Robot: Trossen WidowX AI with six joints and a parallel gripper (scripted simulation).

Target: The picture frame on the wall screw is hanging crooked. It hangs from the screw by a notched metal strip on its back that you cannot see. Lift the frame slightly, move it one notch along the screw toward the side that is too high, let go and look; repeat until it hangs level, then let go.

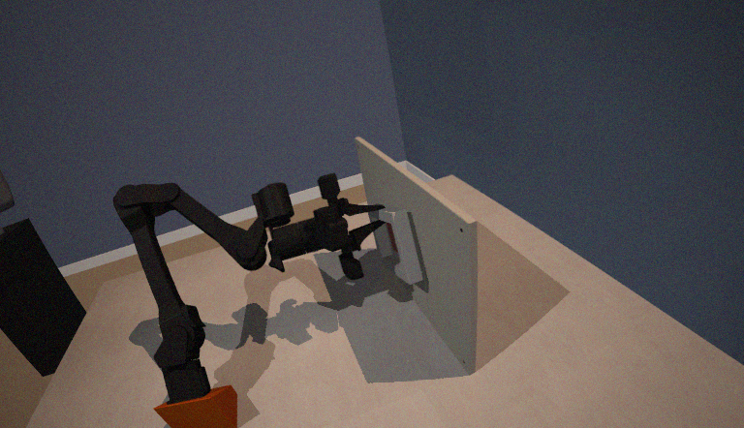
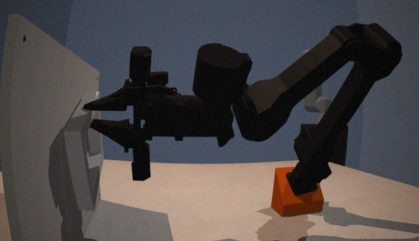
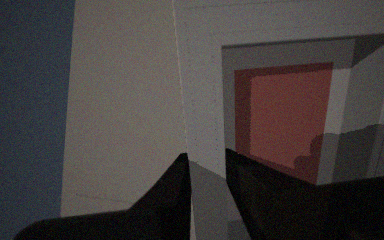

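Now: gripper tip 10 mm short of the picture frame, 20 mm to the left of it and 50 mm above it. The rest, counted from my gripper tip: grey wall panel: 20 mm ahead, 20 mm to the right, 60 mm below.
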